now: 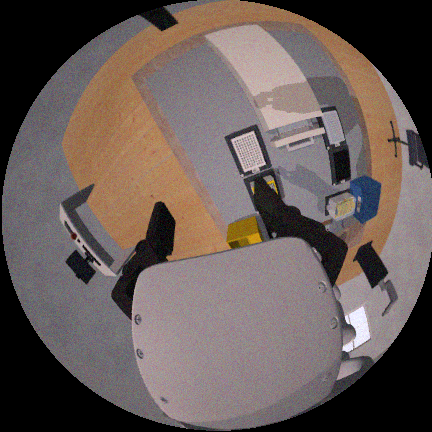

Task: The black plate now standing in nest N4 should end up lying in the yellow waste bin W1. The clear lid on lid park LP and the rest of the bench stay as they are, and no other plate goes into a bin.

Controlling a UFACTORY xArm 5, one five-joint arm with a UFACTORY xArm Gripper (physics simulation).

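Places are measured from the arm's base along level axes (x left, y back, z up), in metres.
Pixels of known places: gripper, between the fingertips: (pixel 210 200).
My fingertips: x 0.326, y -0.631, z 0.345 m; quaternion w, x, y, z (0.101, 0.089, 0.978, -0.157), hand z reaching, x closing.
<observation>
Behind a point stands the place of what it marks.
My gripper (pixel 210 200) {x 0.326, y -0.631, z 0.345 m} is open, with nothing between its two dark fingers. It hangs above the bench, and its right finger covers part of a dark-rimmed holder with yellow marks. The black plate (pixel 341 164) {x -0.130, y -0.509, z -0.006 m} appears as a dark rectangle in a holder at the right, well away from the fingers; the nest's label cannot be read. The yellow waste bin (pixel 244 231) {x 0.350, y -0.355, z 0.057 m} stands between the fingers' bases, near the bench's edge, its lower part hidden by the gripper body. I cannot tell which holder is the lid park, and the clear lid cannot be made out surely.
A white plate (pixel 249 151) {x 0.251, y -0.633, z -0.007 m} lies in a dark nest above the right fingertip. A pale plate (pixel 333 127) {x -0.114, y -0.662, z -0.012 m} lies beyond the black one. A clear-sided item with a yellowish top (pixel 342 206) {x -0.104, y -0.340, z 0.044 m} stands beside a blue bin (pixel 366 198) {x -0.352, y -0.299, z -0.005 m}. A cream instrument (pixel 280 75) {x 0.077, y -0.854, z 0.050 m} has a tray extending out front.
</observation>
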